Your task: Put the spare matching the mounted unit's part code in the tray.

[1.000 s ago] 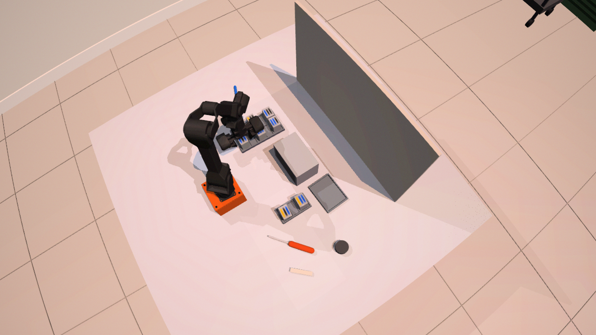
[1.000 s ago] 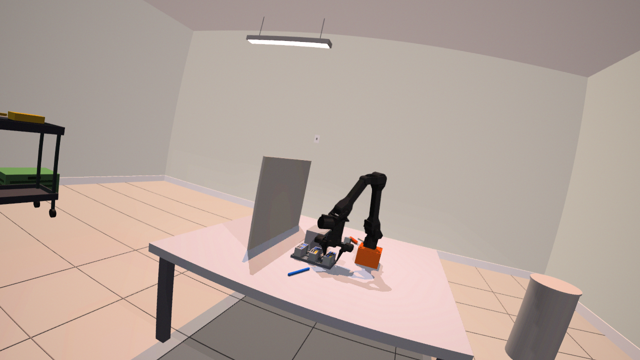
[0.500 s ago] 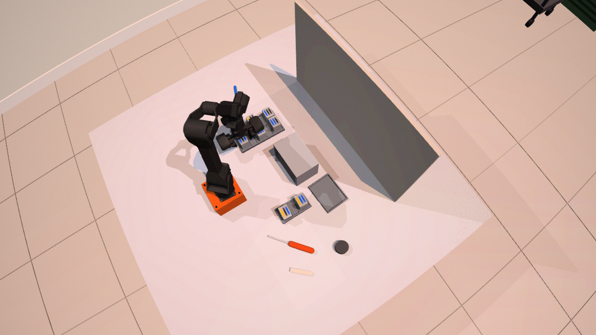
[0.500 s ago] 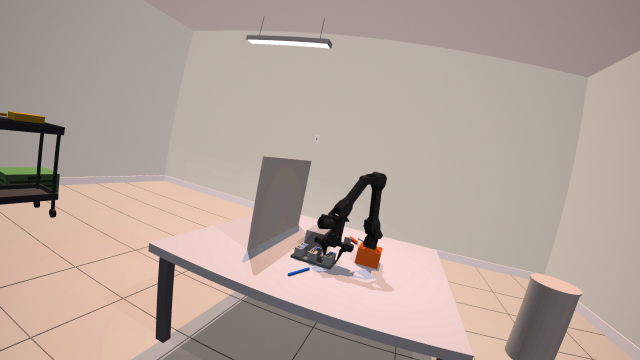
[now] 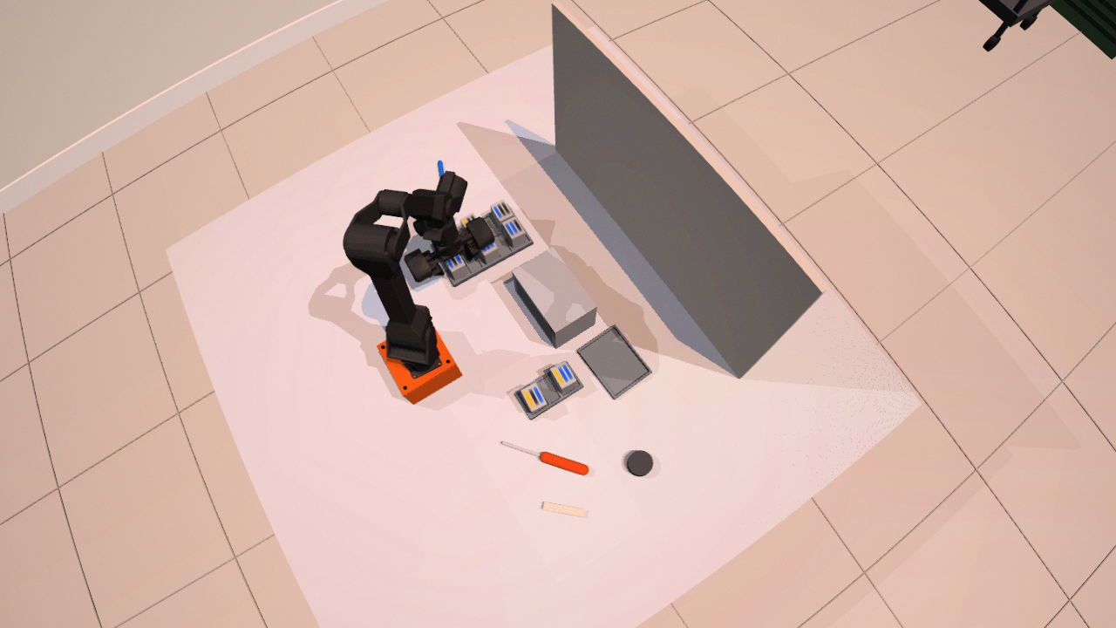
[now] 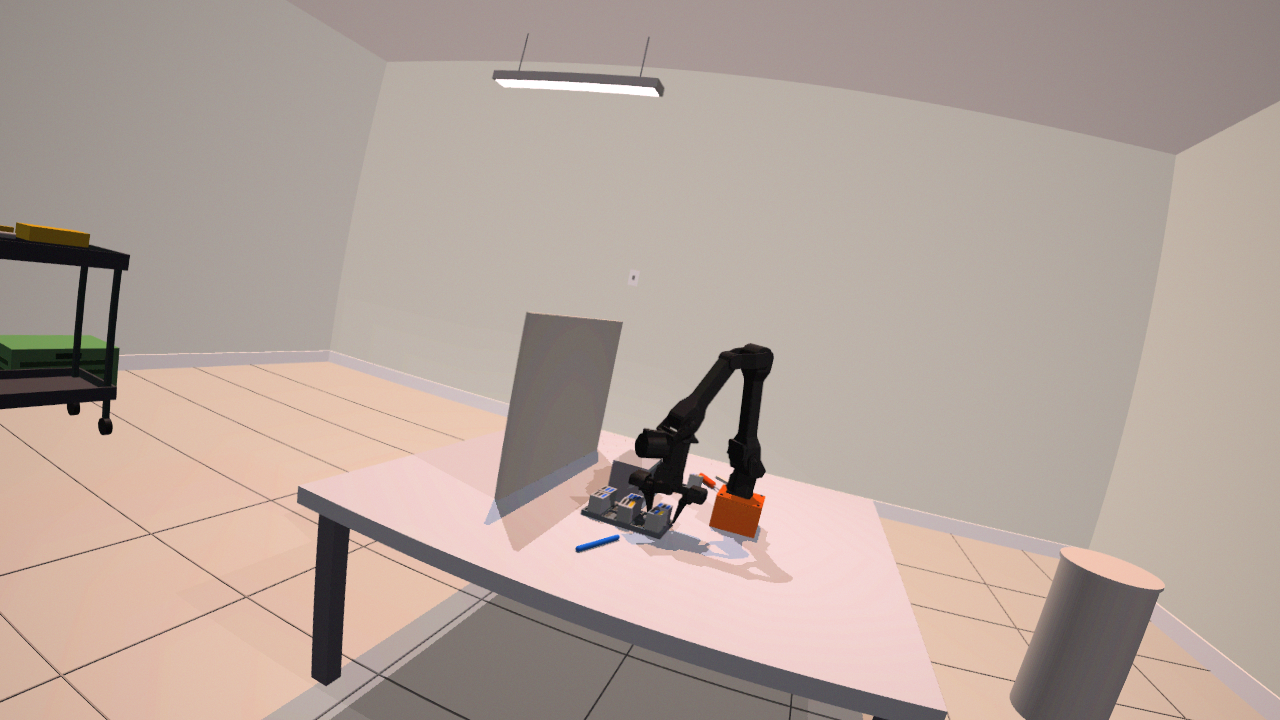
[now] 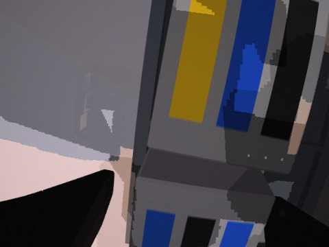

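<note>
The grey spare block is 20 mm above my gripper tip. From my gripper tip the other things lie so: grey mounted unit 150 mm ahead, 170 mm to the right, 30 mm above; blue pen 60 mm ahead, 220 mm to the left, 10 mm below; dark flat tray 200 mm ahead, 350 mm to the right, 10 mm below.
</note>
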